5 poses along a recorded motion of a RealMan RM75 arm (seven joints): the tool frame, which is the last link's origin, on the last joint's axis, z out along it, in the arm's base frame.
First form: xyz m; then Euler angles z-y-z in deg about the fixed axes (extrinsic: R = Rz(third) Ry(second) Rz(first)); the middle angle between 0 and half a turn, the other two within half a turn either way.
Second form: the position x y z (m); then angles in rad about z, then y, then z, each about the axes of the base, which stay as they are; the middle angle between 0 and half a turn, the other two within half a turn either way. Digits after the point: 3 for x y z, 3 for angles.
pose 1, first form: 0.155 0.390 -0.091 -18.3 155.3 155.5
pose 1, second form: 0.155 0.390 -0.091 -0.319 2.710 2.714
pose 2, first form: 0.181 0.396 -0.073 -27.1 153.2 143.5
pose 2, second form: 0.181 0.396 -0.073 -0.473 2.674 2.505
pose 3, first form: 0.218 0.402 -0.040 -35.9 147.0 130.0
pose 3, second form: 0.218 0.402 -0.040 -0.627 2.566 2.269
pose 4, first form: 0.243 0.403 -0.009 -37.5 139.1 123.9
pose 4, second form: 0.243 0.403 -0.009 -0.654 2.428 2.162
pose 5, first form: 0.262 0.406 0.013 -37.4 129.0 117.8
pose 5, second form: 0.262 0.406 0.013 -0.653 2.251 2.056
